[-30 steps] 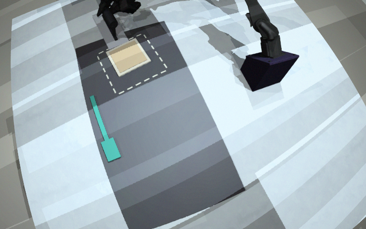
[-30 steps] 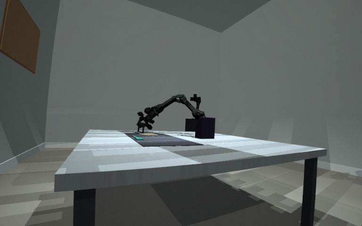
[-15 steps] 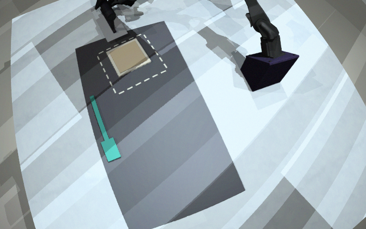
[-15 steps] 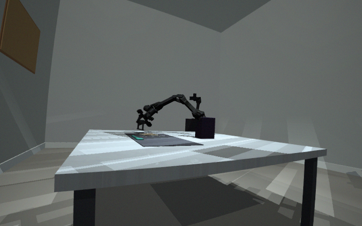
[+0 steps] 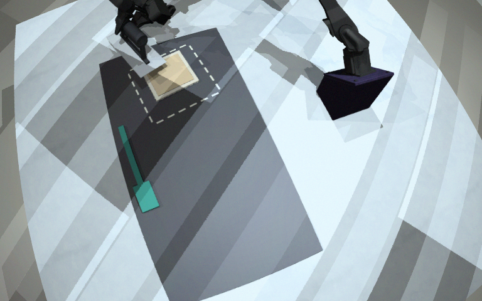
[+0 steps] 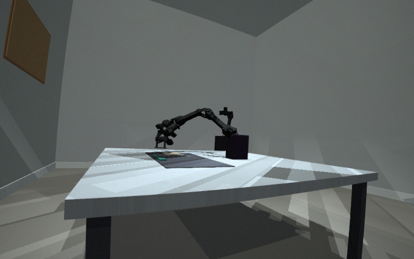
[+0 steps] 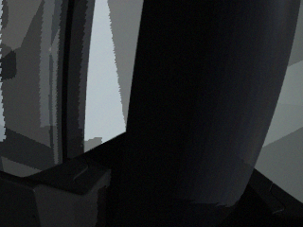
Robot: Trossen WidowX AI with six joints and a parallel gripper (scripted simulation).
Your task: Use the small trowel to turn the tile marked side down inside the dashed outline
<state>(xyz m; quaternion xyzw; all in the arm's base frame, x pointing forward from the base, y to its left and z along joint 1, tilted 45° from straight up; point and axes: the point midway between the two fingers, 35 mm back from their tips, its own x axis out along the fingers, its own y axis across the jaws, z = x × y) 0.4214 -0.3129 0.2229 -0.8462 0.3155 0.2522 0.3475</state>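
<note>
The green trowel lies 330 mm to the left of my gripper tip, 90 mm ahead of it and 80 mm below it. From my gripper tip the other things lie so: tile 120 mm to the left, 80 mm below, 80 mm behind; dark mat 330 mm to the left, 100 mm below, 50 mm behind.
</note>
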